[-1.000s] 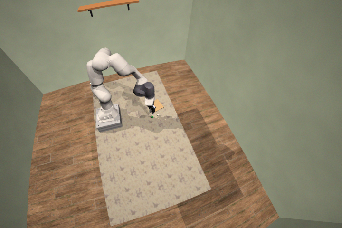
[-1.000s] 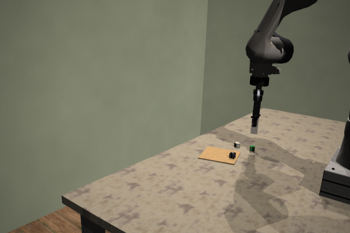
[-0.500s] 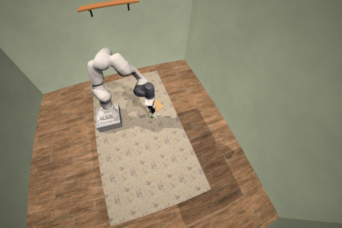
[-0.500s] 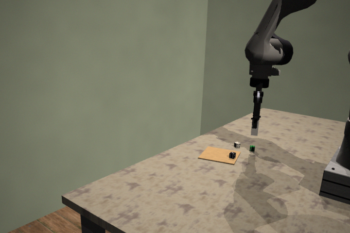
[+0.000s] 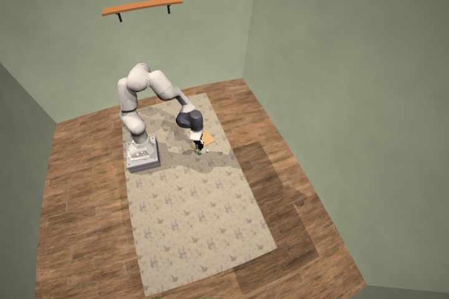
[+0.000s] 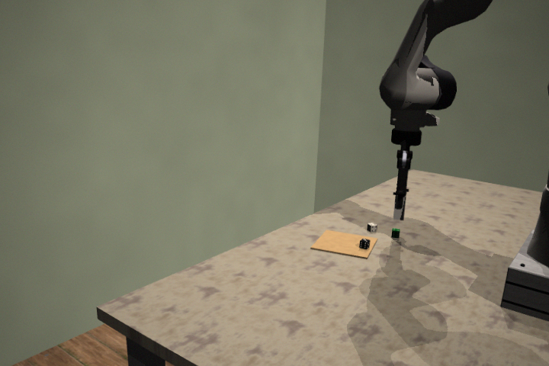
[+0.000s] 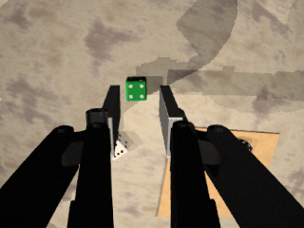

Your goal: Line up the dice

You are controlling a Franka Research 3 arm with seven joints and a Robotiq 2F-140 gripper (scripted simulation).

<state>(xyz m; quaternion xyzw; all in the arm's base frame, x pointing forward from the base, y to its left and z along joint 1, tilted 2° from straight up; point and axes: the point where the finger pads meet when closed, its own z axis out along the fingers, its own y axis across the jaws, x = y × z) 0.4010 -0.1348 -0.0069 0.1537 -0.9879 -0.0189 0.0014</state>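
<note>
The green die is 80 mm below my hand. Round my hand: tan mat (90 mm ahead, 130 mm to the left, 90 mm below); black die (30 mm ahead, 130 mm to the left, 70 mm below); white die (70 mm ahead, 80 mm below).
</note>
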